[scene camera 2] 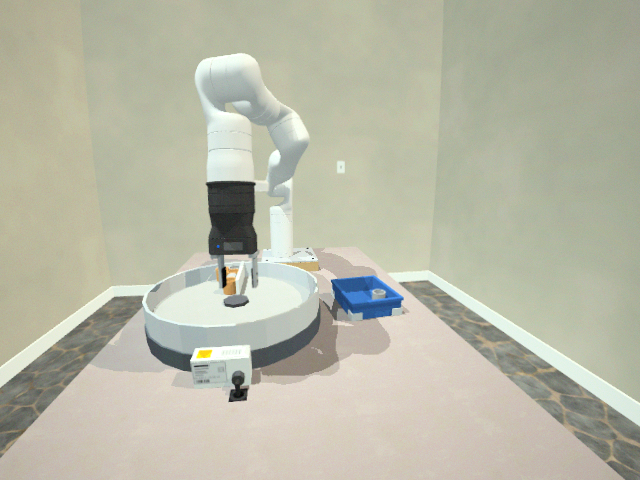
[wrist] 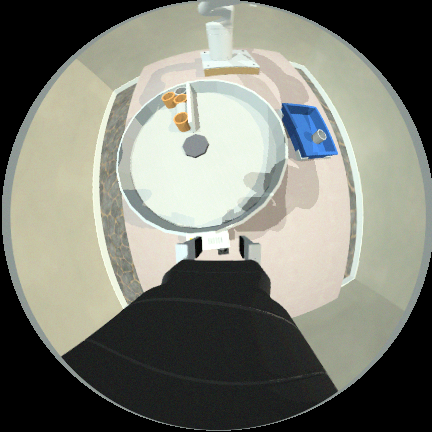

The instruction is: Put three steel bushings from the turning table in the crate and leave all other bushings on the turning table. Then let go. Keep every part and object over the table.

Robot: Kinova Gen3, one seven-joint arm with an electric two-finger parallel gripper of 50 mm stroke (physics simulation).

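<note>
My gripper (scene camera 2: pixel 238 284) (wrist: pixel 220 243) is open and empty, pointing down above the turning table (scene camera 2: pixel 232 336) (wrist: pixel 210 200). A grey steel bushing (scene camera 2: pixel 378 293) (wrist: pixel 319 136) is inside the blue crate (scene camera 2: pixel 382 309) (wrist: pixel 300 120), right of the turning table. In the wrist view a grey ring-topped bushing (wrist: pixel 180 91) is at the far left of the turning table, beside the white divider (scene camera 2: pixel 241 279) (wrist: pixel 192 107), partly hidden by orange bushings. Three orange bushings show there: one (wrist: pixel 169 100) at the left, one (wrist: pixel 180 99) beside the divider, and one (scene camera 2: pixel 229 287) (wrist: pixel 182 122) nearer the hub.
The turning table has a raised rim and a dark hub (scene camera 2: pixel 236 300) (wrist: pixel 195 146). A white box (scene camera 2: pixel 222 365) (wrist: pixel 215 240) with a yellow label stands in front of it, beside a small black stand (scene camera 2: pixel 238 395). The robot's base plate (scene camera 2: pixel 305 255) (wrist: pixel 230 61) is at the back.
</note>
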